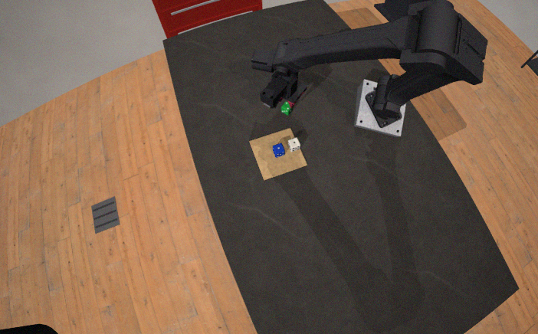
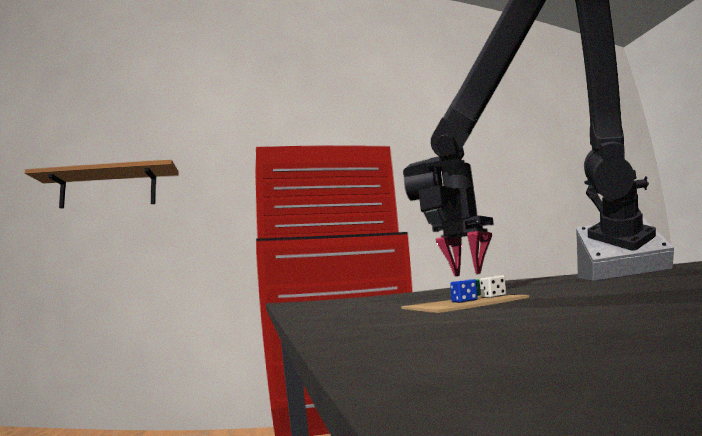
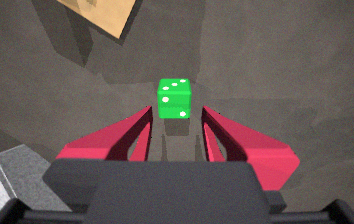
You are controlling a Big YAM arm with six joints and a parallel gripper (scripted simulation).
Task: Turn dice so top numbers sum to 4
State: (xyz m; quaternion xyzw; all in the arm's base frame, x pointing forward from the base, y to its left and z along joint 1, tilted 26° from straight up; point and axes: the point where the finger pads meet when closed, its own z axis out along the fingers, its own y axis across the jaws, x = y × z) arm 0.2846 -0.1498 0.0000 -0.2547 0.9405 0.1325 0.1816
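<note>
The green die lies 30 mm below my hand. Round my hand: blue die: 80 mm ahead, 140 mm to the left, 30 mm below; white die: 30 mm ahead, 140 mm to the left, 30 mm below; tan mat: 90 mm ahead, 140 mm to the left, 50 mm below.
</note>
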